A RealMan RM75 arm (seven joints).
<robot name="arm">
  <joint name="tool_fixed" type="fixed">
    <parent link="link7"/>
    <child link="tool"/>
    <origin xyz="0 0 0" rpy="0 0 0"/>
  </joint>
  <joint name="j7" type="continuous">
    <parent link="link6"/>
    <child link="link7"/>
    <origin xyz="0 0 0.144" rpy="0 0 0"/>
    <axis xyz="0 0 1"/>
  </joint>
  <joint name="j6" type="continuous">
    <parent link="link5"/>
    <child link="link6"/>
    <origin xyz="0 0 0" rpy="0 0 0"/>
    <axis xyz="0 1 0"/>
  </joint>
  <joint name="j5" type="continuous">
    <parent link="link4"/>
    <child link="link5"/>
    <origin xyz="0 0 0.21" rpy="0 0 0"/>
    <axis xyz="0 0 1"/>
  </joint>
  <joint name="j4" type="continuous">
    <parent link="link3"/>
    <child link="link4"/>
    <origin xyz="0 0 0" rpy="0 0 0"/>
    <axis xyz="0 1 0"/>
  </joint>
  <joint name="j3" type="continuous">
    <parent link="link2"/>
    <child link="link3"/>
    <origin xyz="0 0 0.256" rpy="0 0 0"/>
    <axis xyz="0 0 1"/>
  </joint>
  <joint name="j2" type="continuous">
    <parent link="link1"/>
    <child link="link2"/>
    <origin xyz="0 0 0" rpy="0 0 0"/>
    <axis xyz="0 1 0"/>
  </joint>
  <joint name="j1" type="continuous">
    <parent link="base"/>
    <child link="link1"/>
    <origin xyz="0 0 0.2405" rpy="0 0 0"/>
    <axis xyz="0 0 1"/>
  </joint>
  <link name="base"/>
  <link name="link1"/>
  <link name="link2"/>
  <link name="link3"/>
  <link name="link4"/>
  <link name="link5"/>
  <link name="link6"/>
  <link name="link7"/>
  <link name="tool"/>
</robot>
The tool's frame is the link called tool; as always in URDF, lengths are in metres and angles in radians. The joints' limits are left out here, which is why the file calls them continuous.
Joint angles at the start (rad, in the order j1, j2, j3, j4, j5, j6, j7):
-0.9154, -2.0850, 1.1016, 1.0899, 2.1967, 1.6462, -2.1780
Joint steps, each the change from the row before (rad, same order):
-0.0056, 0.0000, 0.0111, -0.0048, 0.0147, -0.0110, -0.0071
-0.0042, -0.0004, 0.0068, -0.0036, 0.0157, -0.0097, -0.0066
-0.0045, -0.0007, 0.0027, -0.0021, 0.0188, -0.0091, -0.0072
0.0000, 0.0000, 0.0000, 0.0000, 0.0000, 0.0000, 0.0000
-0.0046, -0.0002, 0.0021, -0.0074, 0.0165, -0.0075, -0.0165
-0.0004, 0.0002, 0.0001, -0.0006, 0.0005, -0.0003, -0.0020
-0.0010, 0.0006, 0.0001, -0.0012, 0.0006, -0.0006, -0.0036
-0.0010, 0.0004, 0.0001, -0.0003, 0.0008, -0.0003, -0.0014
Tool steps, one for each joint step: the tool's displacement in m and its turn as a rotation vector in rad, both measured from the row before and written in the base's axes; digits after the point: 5 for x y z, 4 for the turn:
-0.00007, 0.00134, -0.00233, 0.0053, 0.0189, 0.0019
-0.00061, 0.00146, -0.00162, 0.0073, 0.0169, 0.0037
-0.00071, 0.00189, -0.00086, 0.0106, 0.0167, 0.0049
0.00000, 0.00000, 0.00000, 0.0000, 0.0000, 0.0000
-0.00143, 0.00158, -0.00127, 0.0061, 0.0148, 0.0181
-0.00004, 0.00010, -0.00002, 0.0002, 0.0005, 0.0021
0.00003, 0.00026, 0.00005, 0.0005, 0.0007, 0.0035
0.00018, 0.00021, 0.00009, 0.0006, 0.0009, 0.0006

